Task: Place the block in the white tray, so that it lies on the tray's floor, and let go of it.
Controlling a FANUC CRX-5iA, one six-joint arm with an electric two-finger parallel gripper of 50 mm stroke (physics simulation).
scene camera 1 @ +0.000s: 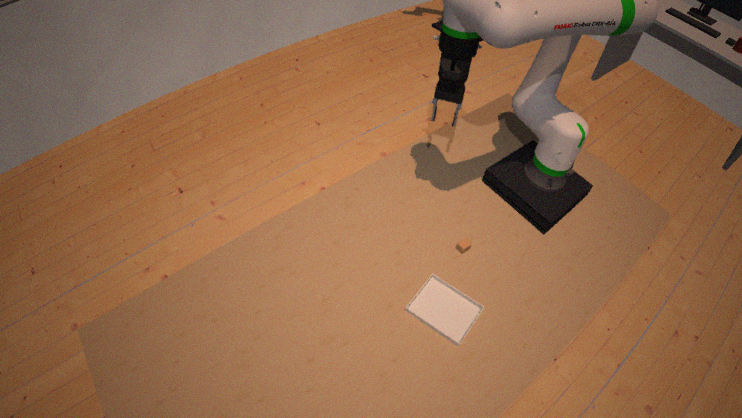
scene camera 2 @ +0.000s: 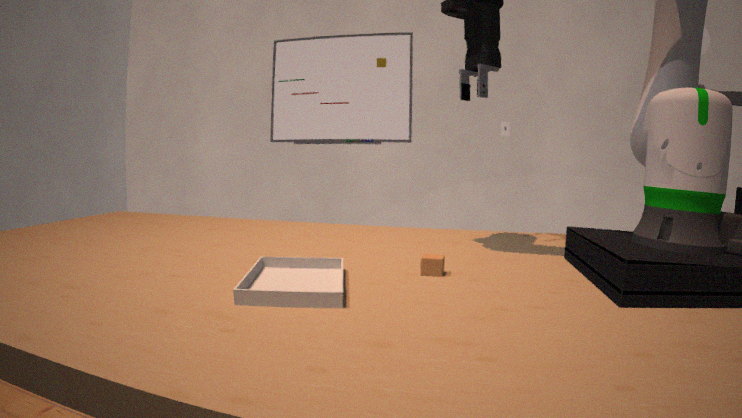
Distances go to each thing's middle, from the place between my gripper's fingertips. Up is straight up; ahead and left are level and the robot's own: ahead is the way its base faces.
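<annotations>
White tray (scene camera 2: 300,282): my hand far above it, far to the right of it, a fair way short of it.
</annotations>
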